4 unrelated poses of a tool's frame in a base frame.
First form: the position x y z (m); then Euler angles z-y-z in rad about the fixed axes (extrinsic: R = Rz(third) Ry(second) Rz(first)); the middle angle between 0 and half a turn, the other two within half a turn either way.
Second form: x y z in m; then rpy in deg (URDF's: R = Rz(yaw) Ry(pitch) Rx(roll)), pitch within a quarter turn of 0, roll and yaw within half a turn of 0. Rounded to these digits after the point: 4 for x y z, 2 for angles.
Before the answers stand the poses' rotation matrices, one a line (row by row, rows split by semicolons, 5 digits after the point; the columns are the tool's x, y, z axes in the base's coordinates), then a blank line. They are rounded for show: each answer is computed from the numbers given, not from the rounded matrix.
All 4 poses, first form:
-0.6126 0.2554 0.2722 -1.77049 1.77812 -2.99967
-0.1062 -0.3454 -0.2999 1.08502 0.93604 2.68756
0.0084 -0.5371 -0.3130 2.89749 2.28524 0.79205
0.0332 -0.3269 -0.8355 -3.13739 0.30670 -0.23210
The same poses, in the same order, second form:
-0.17906 0.17166 -0.96875; 0.96450 0.22491 -0.13842; 0.19412 -0.95914 -0.20584
-0.63666 0.26648 -0.72364; -0.67329 -0.64958 0.35316; -0.37595 0.71206 0.59298
0.27453 0.80192 0.53062; 0.62230 -0.56885 0.53773; 0.73306 0.18258 -0.65520
-0.92873 -0.22612 0.29382; 0.21520 -0.97410 -0.06945; 0.30191 -0.00127 0.95334

-0.6126 0.2554 0.2722 -102.11 -11.19 100.52
-0.1062 -0.3454 -0.2999 50.21 22.08 -133.40
0.0084 -0.5371 -0.3130 164.43 -47.14 66.20
0.0332 -0.3269 -0.8355 -0.08 -17.57 166.95

